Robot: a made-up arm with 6 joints. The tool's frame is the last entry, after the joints.
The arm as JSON. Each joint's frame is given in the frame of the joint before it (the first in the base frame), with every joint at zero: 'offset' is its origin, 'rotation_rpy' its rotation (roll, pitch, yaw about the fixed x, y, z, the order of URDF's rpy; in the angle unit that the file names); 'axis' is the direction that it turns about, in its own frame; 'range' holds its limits. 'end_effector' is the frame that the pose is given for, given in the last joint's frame.
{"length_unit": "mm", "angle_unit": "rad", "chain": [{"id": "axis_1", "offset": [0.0, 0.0, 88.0], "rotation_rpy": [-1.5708, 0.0, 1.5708], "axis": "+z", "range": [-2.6, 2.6]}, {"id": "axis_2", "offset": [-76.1, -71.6, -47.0], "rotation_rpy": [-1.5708, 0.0, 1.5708], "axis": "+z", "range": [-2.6, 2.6]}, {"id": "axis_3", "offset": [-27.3, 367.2, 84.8], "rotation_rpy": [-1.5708, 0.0, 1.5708], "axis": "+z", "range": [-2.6, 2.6]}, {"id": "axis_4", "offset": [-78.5, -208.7, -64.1], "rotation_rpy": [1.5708, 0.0, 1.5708], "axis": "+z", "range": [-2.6, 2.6]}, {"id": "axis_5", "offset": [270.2, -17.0, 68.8], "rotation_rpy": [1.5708, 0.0, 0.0], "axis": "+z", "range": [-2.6, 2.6]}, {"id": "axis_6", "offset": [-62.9, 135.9, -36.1], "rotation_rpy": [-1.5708, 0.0, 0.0], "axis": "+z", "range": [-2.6, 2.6]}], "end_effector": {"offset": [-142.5, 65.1, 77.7], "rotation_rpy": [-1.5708, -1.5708, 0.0]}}
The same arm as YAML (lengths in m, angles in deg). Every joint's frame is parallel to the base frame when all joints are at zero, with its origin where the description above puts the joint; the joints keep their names.
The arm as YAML. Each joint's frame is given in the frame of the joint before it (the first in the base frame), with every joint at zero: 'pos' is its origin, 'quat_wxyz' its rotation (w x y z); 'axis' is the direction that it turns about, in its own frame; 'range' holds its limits. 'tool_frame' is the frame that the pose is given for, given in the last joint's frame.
length_unit: m
angle_unit: deg
joints:
  - joint: axis_1
    pos: [0.0, 0.0, 0.088]
    quat_wxyz: [1.0, 0.0, 0.0, 0.0]
    axis: [-1.0, 0.0, 0.0]
    range: [-148.97, 148.97]
  - joint: axis_2
    pos: [0.047, -0.0761, 0.0716]
    quat_wxyz: [1.0, 0.0, 0.0, 0.0]
    axis: [0.0, -1.0, 0.0]
    range: [-148.97, 148.97]
  - joint: axis_3
    pos: [0.3672, -0.0848, 0.0273]
    quat_wxyz: [1.0, 0.0, 0.0, 0.0]
    axis: [0.0, 0.0, 1.0]
    range: [-148.97, 148.97]
  - joint: axis_4
    pos: [-0.0785, -0.2087, -0.0641]
    quat_wxyz: [1.0, 0.0, 0.0, 0.0]
    axis: [1.0, 0.0, 0.0]
    range: [-148.97, 148.97]
  - joint: axis_5
    pos: [0.0688, 0.2702, -0.017]
    quat_wxyz: [1.0, 0.0, 0.0, 0.0]
    axis: [0.0, 0.0, -1.0]
    range: [-148.97, 148.97]
  - joint: axis_6
    pos: [0.1359, -0.0629, 0.0361]
    quat_wxyz: [1.0, 0.0, 0.0, 0.0]
    axis: [1.0, 0.0, 0.0]
    range: [-148.97, 148.97]
tool_frame:
  pos: [0.0777, -0.1425, 0.0651]
  quat_wxyz: [1.0, -0.000006, -0.000002, 0.000004]

